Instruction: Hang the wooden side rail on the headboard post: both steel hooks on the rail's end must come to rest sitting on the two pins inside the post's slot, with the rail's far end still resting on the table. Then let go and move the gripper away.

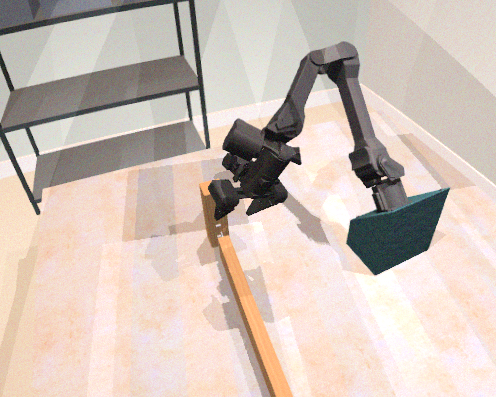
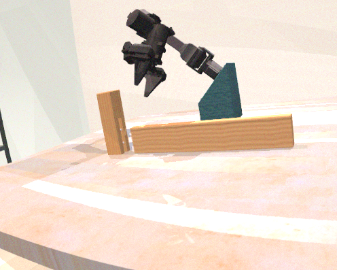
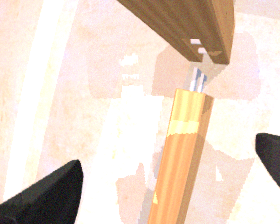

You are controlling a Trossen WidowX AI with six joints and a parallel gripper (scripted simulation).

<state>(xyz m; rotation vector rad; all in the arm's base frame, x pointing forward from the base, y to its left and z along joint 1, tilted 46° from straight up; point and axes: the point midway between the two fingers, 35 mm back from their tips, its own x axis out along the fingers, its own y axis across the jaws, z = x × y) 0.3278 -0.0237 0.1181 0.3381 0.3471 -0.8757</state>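
Now: the headboard post 100 mm to the right of my gripper tip, 80 mm below it and 20 mm ahead of it.
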